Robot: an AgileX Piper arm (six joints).
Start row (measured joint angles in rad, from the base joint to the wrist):
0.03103 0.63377 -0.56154 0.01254 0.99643 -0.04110
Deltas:
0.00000 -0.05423 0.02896 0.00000 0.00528 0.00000
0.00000 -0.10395 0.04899 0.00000 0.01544 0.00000
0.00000 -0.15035 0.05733 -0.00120 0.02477 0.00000
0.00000 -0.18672 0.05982 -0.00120 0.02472 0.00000
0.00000 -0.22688 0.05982 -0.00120 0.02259 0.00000
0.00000 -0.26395 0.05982 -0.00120 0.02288 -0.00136
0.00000 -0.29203 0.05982 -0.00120 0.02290 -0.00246
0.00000 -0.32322 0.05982 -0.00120 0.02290 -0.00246
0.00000 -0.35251 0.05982 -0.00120 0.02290 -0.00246
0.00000 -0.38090 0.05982 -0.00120 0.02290 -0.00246
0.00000 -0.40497 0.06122 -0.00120 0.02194 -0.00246
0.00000 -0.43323 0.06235 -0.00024 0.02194 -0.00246
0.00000 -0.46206 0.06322 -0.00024 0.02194 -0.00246
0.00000 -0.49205 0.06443 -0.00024 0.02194 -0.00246
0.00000 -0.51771 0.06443 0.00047 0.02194 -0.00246
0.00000 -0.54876 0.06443 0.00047 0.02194 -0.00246
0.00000 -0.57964 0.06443 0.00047 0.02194 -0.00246
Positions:
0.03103 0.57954 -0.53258 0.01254 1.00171 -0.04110
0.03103 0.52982 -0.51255 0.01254 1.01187 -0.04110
0.03103 0.48342 -0.50421 0.01134 1.02120 -0.04110
0.03103 0.44705 -0.50172 0.01134 1.02115 -0.04110
0.03103 0.40689 -0.50172 0.01134 1.01902 -0.04110
0.03103 0.36982 -0.50172 0.01134 1.01931 -0.04246
0.03103 0.34174 -0.50172 0.01134 1.01933 -0.04356
0.03103 0.31055 -0.50172 0.01134 1.01933 -0.04356
0.03103 0.28126 -0.50172 0.01134 1.01933 -0.04356
0.03103 0.25287 -0.50172 0.01134 1.01933 -0.04356
0.03103 0.22880 -0.50032 0.01134 1.01837 -0.04356
0.03103 0.20054 -0.49919 0.01230 1.01837 -0.04356
0.03103 0.17171 -0.49832 0.01230 1.01837 -0.04356
0.03103 0.14172 -0.49711 0.01230 1.01837 -0.04356
0.03103 0.11606 -0.49711 0.01301 1.01837 -0.04356
0.03103 0.08501 -0.49711 0.01301 1.01837 -0.04356
0.03103 0.05413 -0.49711 0.01301 1.01837 -0.04356

